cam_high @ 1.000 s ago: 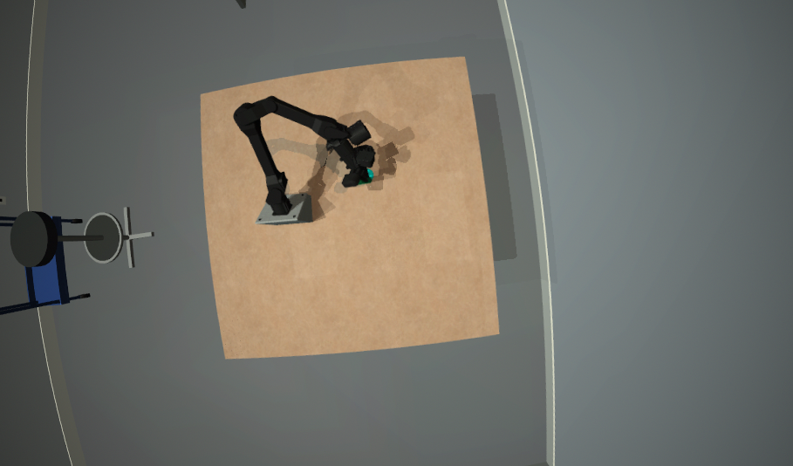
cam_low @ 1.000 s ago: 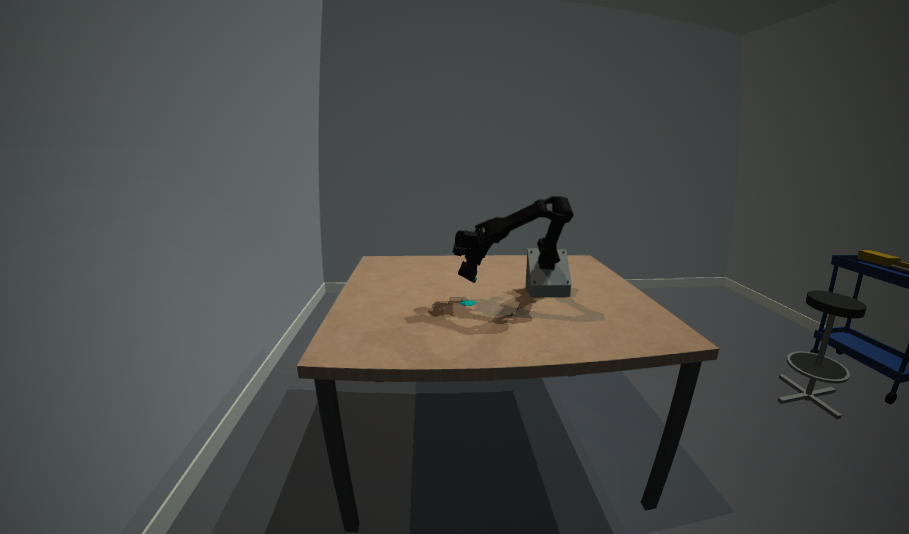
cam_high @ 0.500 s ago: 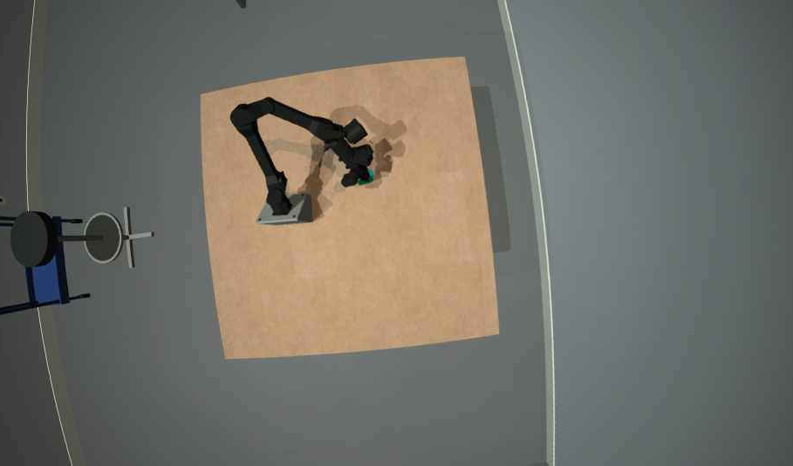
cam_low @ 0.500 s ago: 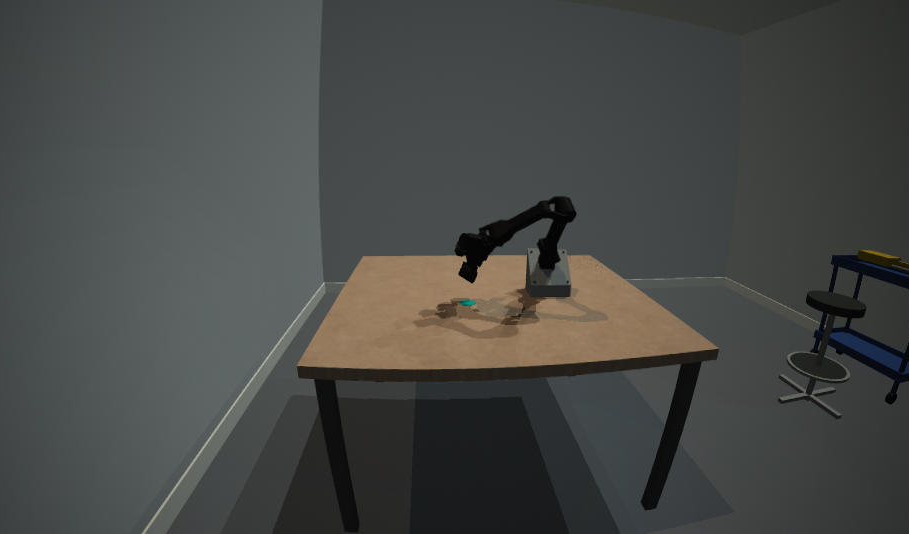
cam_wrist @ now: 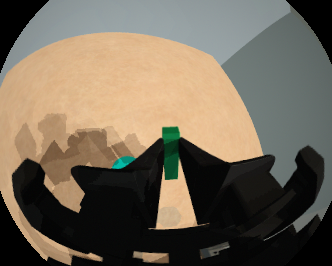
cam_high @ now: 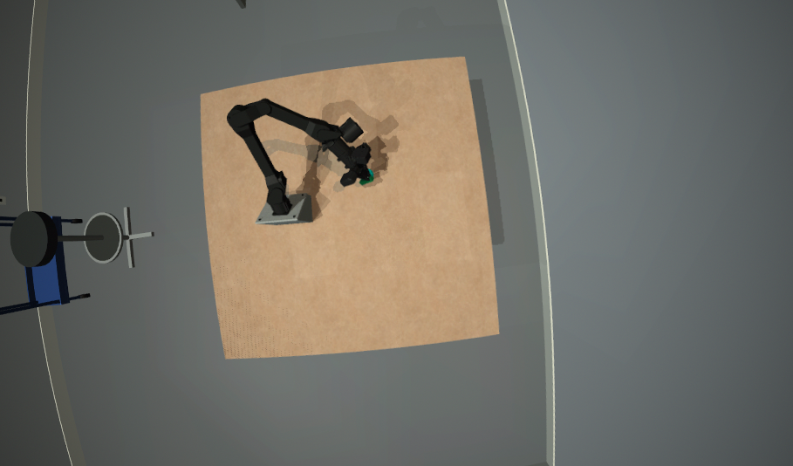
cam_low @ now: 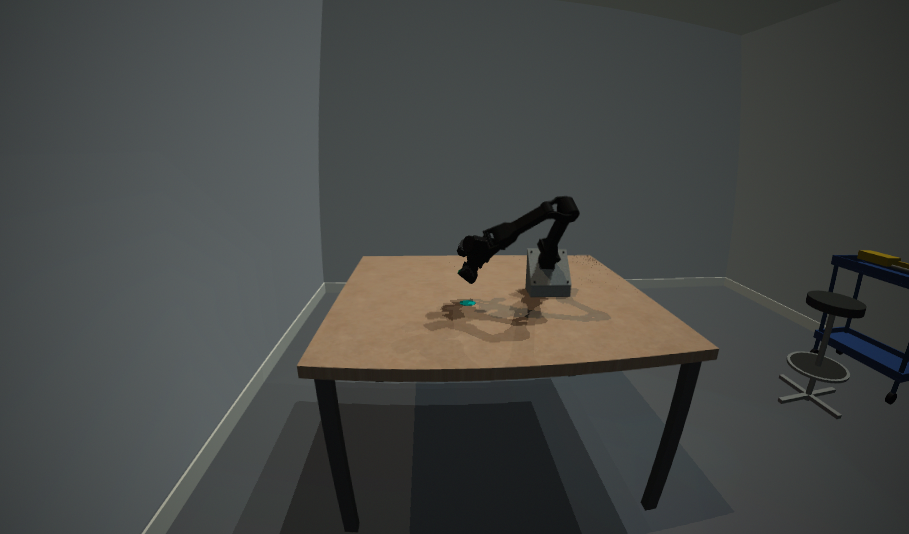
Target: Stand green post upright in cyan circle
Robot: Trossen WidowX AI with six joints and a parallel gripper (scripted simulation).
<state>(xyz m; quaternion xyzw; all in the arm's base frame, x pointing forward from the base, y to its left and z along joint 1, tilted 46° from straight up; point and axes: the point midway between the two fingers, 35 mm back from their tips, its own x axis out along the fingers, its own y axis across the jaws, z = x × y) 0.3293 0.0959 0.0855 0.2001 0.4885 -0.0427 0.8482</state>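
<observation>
Now: the cyan circle 11 cm below my gripper tip, 4 cm to the left of it and 2 cm behind it. Also, from my gripper tip: green post 2 cm below, 1 cm behind.
</observation>
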